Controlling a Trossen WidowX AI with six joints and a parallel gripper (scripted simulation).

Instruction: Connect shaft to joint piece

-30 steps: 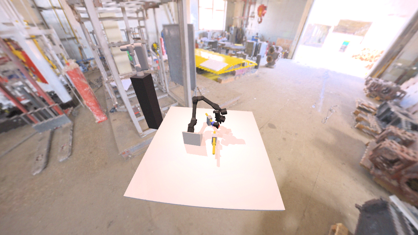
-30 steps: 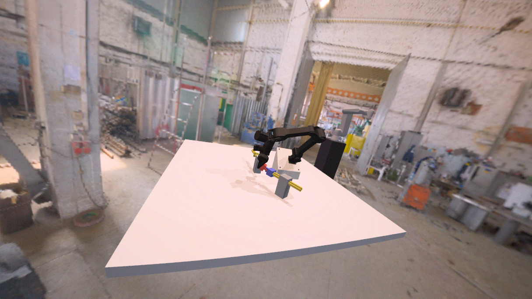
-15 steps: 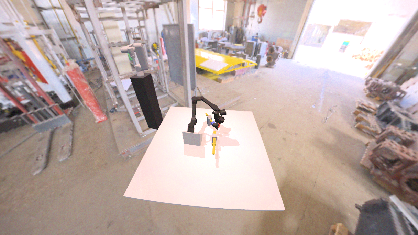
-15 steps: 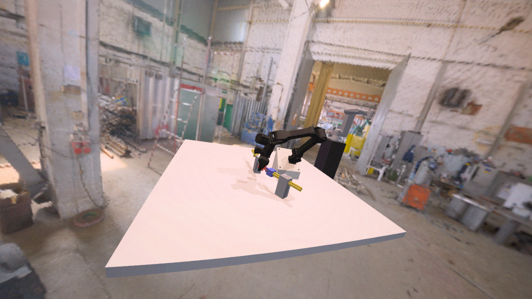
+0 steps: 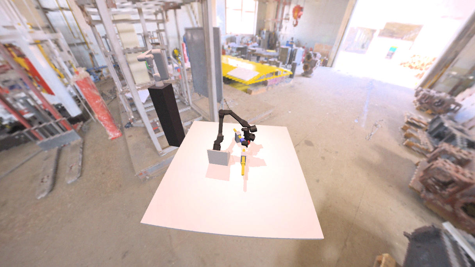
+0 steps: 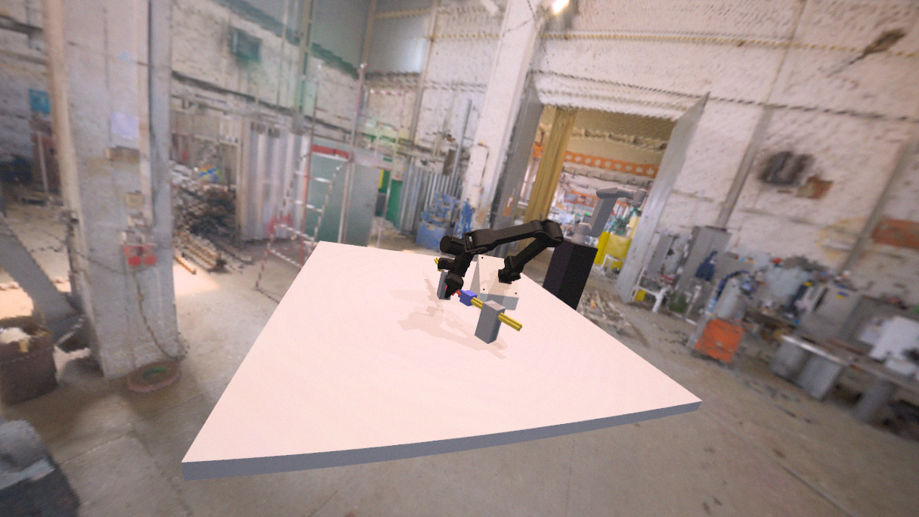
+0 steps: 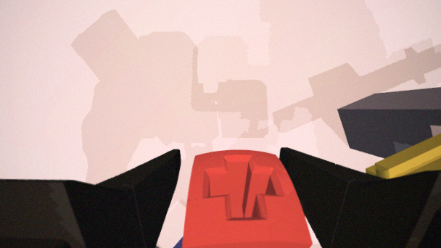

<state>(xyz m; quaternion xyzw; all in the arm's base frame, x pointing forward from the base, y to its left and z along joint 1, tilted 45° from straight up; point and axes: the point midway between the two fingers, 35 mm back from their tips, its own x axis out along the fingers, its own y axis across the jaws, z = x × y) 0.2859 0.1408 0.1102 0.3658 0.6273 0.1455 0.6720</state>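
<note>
The red square joint piece lies 2 cm behind my gripper tip, 1 cm to the left of it and 3 cm above it.
</note>
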